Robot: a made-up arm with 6 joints.
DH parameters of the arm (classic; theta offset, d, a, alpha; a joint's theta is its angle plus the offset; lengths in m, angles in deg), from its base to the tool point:
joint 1: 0 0.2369 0 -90
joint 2: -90 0 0.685 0
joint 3: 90 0.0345 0 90
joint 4: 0 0.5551 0 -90
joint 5: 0 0 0 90
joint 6: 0 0.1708 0 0
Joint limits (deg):
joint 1: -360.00..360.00
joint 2: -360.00..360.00
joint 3: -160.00..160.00
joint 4: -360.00..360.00
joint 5: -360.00..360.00
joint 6: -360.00..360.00
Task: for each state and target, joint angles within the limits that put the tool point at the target. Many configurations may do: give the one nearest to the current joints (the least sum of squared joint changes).
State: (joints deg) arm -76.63 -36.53 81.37 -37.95 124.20 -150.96
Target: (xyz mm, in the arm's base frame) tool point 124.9 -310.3 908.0
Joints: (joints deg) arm -61.04 -12.79 87.39 -31.04 121.03 -150.96
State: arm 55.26 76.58 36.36 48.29 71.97 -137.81
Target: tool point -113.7 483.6 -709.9
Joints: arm 84.80 120.31 60.77 48.42 73.62 -137.81
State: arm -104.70 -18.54 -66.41 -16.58 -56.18 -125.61
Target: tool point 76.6 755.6 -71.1
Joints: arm -90.90 -60.58 -93.37 -12.25 -56.54 -125.61
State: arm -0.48 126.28 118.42 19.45 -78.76 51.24
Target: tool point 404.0 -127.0 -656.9
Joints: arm -13.69 117.13 95.41 21.89 -77.92 51.24
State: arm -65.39 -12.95 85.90 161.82 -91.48 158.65
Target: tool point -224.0 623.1 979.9
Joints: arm -72.33 -74.52 57.83 159.76 -96.09 158.65
